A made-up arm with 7 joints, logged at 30 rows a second.
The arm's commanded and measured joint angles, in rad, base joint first. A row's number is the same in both.
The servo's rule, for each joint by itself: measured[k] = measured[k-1] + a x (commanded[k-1-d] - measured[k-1]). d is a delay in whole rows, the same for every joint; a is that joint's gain. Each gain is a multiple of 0.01, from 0.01 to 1. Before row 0 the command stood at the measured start. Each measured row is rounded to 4 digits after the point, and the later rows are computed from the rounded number. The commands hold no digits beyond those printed.
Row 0, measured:
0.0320, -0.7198, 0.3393, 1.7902, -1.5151, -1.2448, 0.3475
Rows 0 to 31, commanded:
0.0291, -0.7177, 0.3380, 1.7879, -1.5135, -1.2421, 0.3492
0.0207, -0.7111, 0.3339, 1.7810, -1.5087, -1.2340, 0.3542
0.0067, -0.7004, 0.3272, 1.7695, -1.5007, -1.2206, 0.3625
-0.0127, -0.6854, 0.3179, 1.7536, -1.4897, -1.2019, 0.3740
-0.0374, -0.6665, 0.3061, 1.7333, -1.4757, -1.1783, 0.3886
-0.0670, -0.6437, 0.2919, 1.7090, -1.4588, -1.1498, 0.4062
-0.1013, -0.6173, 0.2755, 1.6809, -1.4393, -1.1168, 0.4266
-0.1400, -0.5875, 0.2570, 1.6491, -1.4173, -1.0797, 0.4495
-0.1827, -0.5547, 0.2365, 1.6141, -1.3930, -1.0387, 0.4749
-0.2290, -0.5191, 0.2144, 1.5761, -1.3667, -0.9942, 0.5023
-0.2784, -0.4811, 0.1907, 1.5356, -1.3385, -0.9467, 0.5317
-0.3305, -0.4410, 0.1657, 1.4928, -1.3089, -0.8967, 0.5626
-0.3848, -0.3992, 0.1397, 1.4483, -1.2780, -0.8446, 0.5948
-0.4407, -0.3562, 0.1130, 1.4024, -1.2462, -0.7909, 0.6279
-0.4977, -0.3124, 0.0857, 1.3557, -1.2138, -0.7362, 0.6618
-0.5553, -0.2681, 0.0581, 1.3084, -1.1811, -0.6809, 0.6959
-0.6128, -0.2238, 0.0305, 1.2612, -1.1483, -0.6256, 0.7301
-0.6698, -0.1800, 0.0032, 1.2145, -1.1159, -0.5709, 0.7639
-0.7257, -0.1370, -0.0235, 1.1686, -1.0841, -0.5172, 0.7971
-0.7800, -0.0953, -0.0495, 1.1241, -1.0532, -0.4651, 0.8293
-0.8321, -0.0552, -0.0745, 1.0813, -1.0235, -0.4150, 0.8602
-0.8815, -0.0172, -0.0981, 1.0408, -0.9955, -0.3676, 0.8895
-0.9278, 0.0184, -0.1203, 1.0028, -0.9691, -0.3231, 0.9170
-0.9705, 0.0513, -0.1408, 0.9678, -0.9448, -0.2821, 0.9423
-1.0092, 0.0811, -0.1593, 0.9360, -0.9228, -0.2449, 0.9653
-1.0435, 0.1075, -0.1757, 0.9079, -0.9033, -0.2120, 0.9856
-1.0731, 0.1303, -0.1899, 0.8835, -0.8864, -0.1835, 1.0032
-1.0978, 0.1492, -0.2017, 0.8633, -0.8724, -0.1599, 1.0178
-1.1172, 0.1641, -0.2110, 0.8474, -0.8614, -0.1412, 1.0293
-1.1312, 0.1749, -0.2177, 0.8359, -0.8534, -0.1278, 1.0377
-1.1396, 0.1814, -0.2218, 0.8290, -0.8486, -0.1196, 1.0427
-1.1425, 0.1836, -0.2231, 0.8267, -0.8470, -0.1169, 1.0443
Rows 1 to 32, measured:
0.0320, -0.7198, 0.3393, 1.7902, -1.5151, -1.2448, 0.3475
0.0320, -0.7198, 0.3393, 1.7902, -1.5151, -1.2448, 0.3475
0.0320, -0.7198, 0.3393, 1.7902, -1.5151, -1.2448, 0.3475
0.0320, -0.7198, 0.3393, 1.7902, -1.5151, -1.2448, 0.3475
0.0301, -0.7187, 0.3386, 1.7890, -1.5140, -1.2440, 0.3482
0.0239, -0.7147, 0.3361, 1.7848, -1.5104, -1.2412, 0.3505
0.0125, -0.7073, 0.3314, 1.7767, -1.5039, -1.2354, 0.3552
-0.0041, -0.6959, 0.3242, 1.7645, -1.4944, -1.2260, 0.3625
-0.0261, -0.6806, 0.3146, 1.7480, -1.4819, -1.2126, 0.3727
-0.0531, -0.6614, 0.3026, 1.7273, -1.4664, -1.1950, 0.3858
-0.0849, -0.6385, 0.2882, 1.7027, -1.4482, -1.1731, 0.4017
-0.1213, -0.6120, 0.2717, 1.6743, -1.4275, -1.1469, 0.4203
-0.1618, -0.5822, 0.2530, 1.6424, -1.4044, -1.1166, 0.4416
-0.2062, -0.5494, 0.2325, 1.6073, -1.3791, -1.0823, 0.4653
-0.2539, -0.5139, 0.2103, 1.5693, -1.3519, -1.0443, 0.4912
-0.3045, -0.4760, 0.1867, 1.5288, -1.3231, -1.0030, 0.5190
-0.3575, -0.4361, 0.1618, 1.4861, -1.2929, -0.9586, 0.5486
-0.4124, -0.3946, 0.1359, 1.4417, -1.2616, -0.9116, 0.5795
-0.4687, -0.3519, 0.1093, 1.3961, -1.2296, -0.8625, 0.6116
-0.5259, -0.3083, 0.0822, 1.3496, -1.1971, -0.8117, 0.6445
-0.5833, -0.2644, 0.0548, 1.3027, -1.1644, -0.7596, 0.6779
-0.6404, -0.2205, 0.0275, 1.2560, -1.1319, -0.7068, 0.7114
-0.6967, -0.1771, 0.0005, 1.2097, -1.0999, -0.6537, 0.7448
-0.7517, -0.1346, -0.0260, 1.1643, -1.0686, -0.6009, 0.7778
-0.8048, -0.0933, -0.0517, 1.1203, -1.0384, -0.5488, 0.8099
-0.8554, -0.0537, -0.0763, 1.0782, -1.0097, -0.4981, 0.8409
-0.9032, -0.0162, -0.0996, 1.0382, -0.9825, -0.4491, 0.8706
-0.9476, 0.0189, -0.1214, 1.0009, -0.9572, -0.4023, 0.8986
-0.9883, 0.0512, -0.1415, 0.9665, -0.9342, -0.3582, 0.9246
-1.0247, 0.0805, -0.1596, 0.9354, -0.9135, -0.3173, 0.9484
-1.0566, 0.1064, -0.1757, 0.9079, -0.8953, -0.2798, 0.9698
-1.0838, 0.1287, -0.1895, 0.8843, -0.8800, -0.2462, 0.9885
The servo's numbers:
d 4
a 0.66 0.52 0.53 0.53 0.67 0.28 0.39

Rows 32 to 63, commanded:
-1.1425, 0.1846, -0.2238, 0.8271, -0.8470, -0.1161, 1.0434
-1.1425, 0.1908, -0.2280, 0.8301, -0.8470, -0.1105, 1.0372
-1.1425, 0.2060, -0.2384, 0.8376, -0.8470, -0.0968, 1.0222
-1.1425, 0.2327, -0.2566, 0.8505, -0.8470, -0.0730, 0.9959
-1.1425, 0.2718, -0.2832, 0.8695, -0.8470, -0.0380, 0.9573
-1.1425, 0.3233, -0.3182, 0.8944, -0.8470, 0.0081, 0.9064
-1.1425, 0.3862, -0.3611, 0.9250, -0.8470, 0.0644, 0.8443
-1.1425, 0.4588, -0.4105, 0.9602, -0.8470, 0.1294, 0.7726
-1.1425, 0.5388, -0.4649, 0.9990, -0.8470, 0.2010, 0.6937
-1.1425, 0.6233, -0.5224, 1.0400, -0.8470, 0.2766, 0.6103
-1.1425, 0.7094, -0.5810, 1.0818, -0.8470, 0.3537, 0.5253
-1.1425, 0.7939, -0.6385, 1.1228, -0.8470, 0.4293, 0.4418
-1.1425, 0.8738, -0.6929, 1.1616, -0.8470, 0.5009, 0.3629
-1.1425, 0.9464, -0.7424, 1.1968, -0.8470, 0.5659, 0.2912
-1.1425, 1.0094, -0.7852, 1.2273, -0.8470, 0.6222, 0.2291
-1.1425, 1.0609, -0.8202, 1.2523, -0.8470, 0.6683, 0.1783
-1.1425, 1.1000, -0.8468, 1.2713, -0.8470, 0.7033, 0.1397
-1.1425, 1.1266, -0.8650, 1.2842, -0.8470, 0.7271, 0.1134
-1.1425, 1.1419, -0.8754, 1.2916, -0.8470, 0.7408, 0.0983
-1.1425, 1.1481, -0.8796, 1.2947, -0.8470, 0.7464, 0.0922
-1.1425, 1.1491, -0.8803, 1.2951, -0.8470, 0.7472, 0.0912
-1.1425, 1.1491, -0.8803, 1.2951, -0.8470, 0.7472, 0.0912
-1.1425, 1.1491, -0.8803, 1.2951, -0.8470, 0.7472, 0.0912
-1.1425, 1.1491, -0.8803, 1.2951, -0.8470, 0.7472, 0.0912
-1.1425, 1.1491, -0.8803, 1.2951, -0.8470, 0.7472, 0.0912
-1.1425, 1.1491, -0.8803, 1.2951, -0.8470, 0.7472, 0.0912
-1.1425, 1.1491, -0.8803, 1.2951, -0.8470, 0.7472, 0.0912
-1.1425, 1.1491, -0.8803, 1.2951, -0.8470, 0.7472, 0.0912
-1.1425, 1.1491, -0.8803, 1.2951, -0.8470, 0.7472, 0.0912
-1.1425, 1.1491, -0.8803, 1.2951, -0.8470, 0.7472, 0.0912
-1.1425, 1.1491, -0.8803, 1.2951, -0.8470, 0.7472, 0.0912
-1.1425, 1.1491, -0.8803, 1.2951, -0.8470, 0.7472, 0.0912
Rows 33 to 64, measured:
-1.1058, 0.1471, -0.2009, 0.8647, -0.8675, -0.2168, 1.0044
-1.1226, 0.1616, -0.2098, 0.8494, -0.8581, -0.1919, 1.0174
-1.1338, 0.1719, -0.2162, 0.8386, -0.8517, -0.1717, 1.0273
-1.1395, 0.1780, -0.2199, 0.8323, -0.8486, -0.1564, 1.0339
-1.1415, 0.1814, -0.2220, 0.8295, -0.8475, -0.1451, 1.0376
-1.1422, 0.1863, -0.2252, 0.8298, -0.8472, -0.1354, 1.0374
-1.1424, 0.1965, -0.2322, 0.8339, -0.8471, -0.1246, 1.0315
-1.1425, 0.2153, -0.2451, 0.8427, -0.8470, -0.1102, 1.0176
-1.1425, 0.2447, -0.2653, 0.8569, -0.8470, -0.0900, 0.9941
-1.1425, 0.2856, -0.2933, 0.8768, -0.8470, -0.0625, 0.9599
-1.1425, 0.3379, -0.3292, 0.9023, -0.8470, -0.0270, 0.9148
-1.1425, 0.4008, -0.3723, 0.9330, -0.8470, 0.0168, 0.8593
-1.1425, 0.4726, -0.4214, 0.9680, -0.8470, 0.0684, 0.7947
-1.1425, 0.5510, -0.4749, 1.0062, -0.8470, 0.1267, 0.7228
-1.1425, 0.6334, -0.5311, 1.0463, -0.8470, 0.1903, 0.6458
-1.1425, 0.7169, -0.5880, 1.0868, -0.8470, 0.2572, 0.5662
-1.1425, 0.7985, -0.6436, 1.1264, -0.8470, 0.3254, 0.4869
-1.1425, 0.8754, -0.6960, 1.1637, -0.8470, 0.3927, 0.4106
-1.1425, 0.9451, -0.7433, 1.1974, -0.8470, 0.4570, 0.3398
-1.1425, 1.0053, -0.7841, 1.2265, -0.8470, 0.5162, 0.2768
-1.1425, 1.0545, -0.8173, 1.2502, -0.8470, 0.5686, 0.2233
-1.1425, 1.0920, -0.8426, 1.2682, -0.8470, 0.6130, 0.1804
-1.1425, 1.1179, -0.8600, 1.2806, -0.8470, 0.6488, 0.1484
-1.1425, 1.1336, -0.8704, 1.2881, -0.8470, 0.6761, 0.1265
-1.1425, 1.1417, -0.8756, 1.2918, -0.8470, 0.6960, 0.1127
-1.1425, 1.1455, -0.8781, 1.2935, -0.8470, 0.7103, 0.1043
-1.1425, 1.1474, -0.8793, 1.2943, -0.8470, 0.7206, 0.0992
-1.1425, 1.1483, -0.8798, 1.2947, -0.8470, 0.7280, 0.0961
-1.1425, 1.1487, -0.8801, 1.2949, -0.8470, 0.7334, 0.0942
-1.1425, 1.1489, -0.8802, 1.2950, -0.8470, 0.7373, 0.0930
-1.1425, 1.1490, -0.8803, 1.2951, -0.8470, 0.7401, 0.0923
-1.1425, 1.1491, -0.8803, 1.2951, -0.8470, 0.7421, 0.0919

